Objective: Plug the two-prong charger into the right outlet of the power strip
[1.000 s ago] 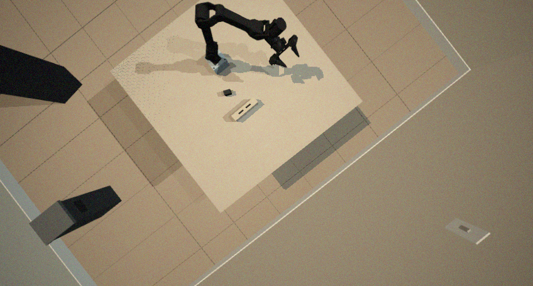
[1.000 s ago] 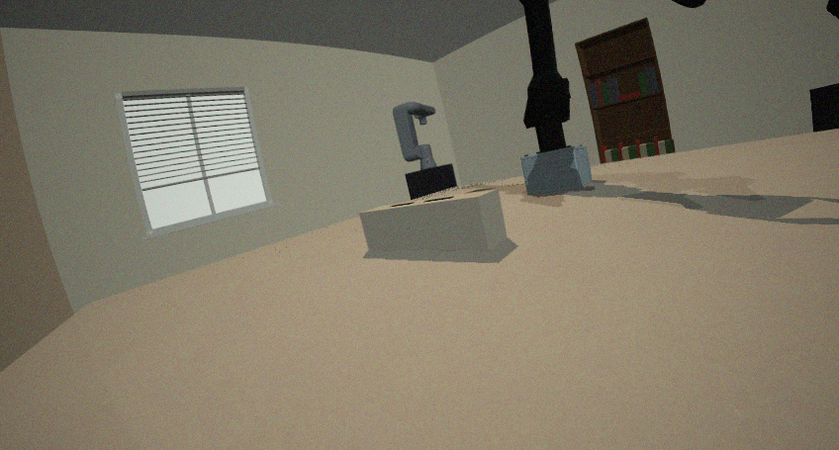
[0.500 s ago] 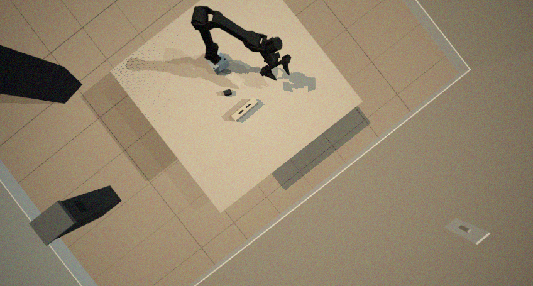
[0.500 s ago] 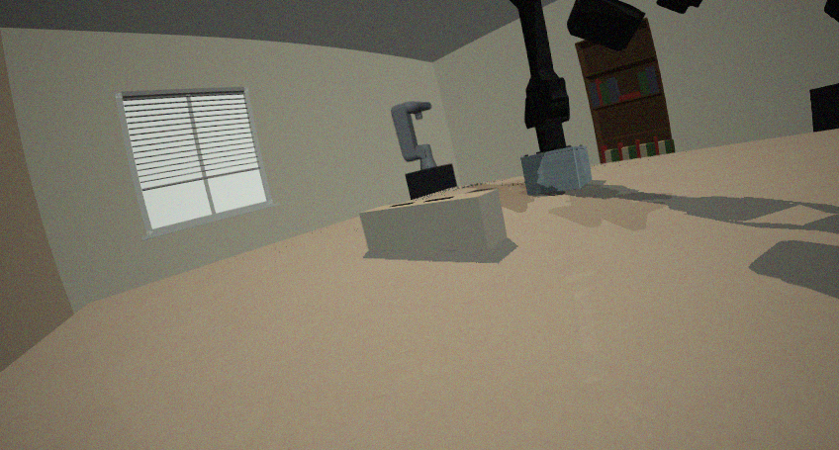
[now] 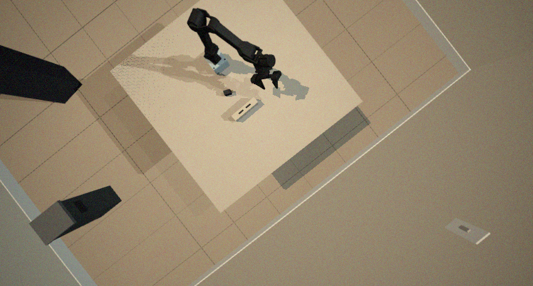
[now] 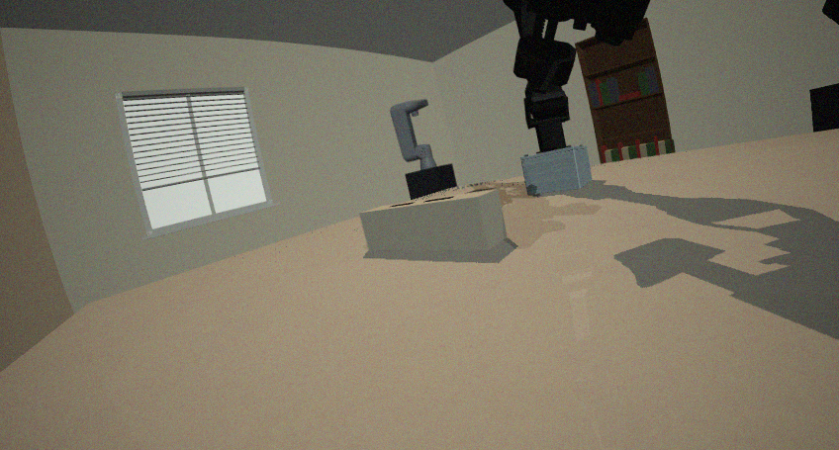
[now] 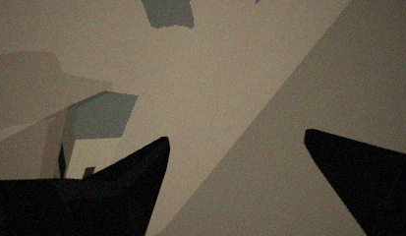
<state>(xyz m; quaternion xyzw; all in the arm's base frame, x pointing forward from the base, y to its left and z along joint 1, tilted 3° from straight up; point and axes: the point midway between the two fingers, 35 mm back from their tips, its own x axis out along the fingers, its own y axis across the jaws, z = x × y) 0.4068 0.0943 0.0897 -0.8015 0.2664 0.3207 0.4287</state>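
My gripper tip is 22 cm past the boxy charger, 18 cm to the left of it and 14 cm above it.
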